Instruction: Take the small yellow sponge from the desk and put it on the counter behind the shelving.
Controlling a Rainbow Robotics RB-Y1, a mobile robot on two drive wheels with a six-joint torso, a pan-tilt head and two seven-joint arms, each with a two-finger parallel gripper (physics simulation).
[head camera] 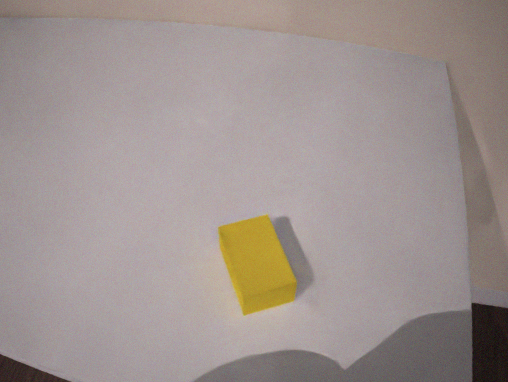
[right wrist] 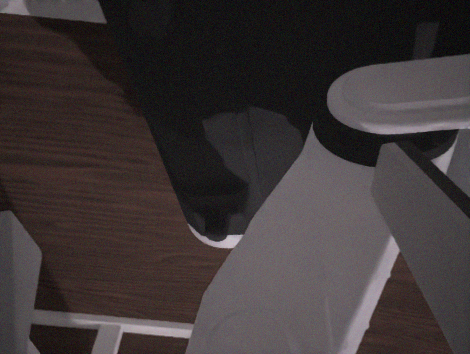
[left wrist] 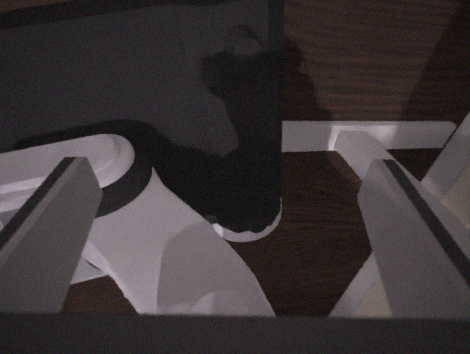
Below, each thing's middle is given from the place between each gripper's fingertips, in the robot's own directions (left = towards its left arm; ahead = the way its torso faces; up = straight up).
Scene:
The yellow sponge [head camera: 260, 273] lies 430 mm above my left hand, 250 mm ahead of it and 240 mm to the right of it.
The yellow sponge is 280 mm ahead of my right hand, 230 mm to the left of it and 430 mm above it.

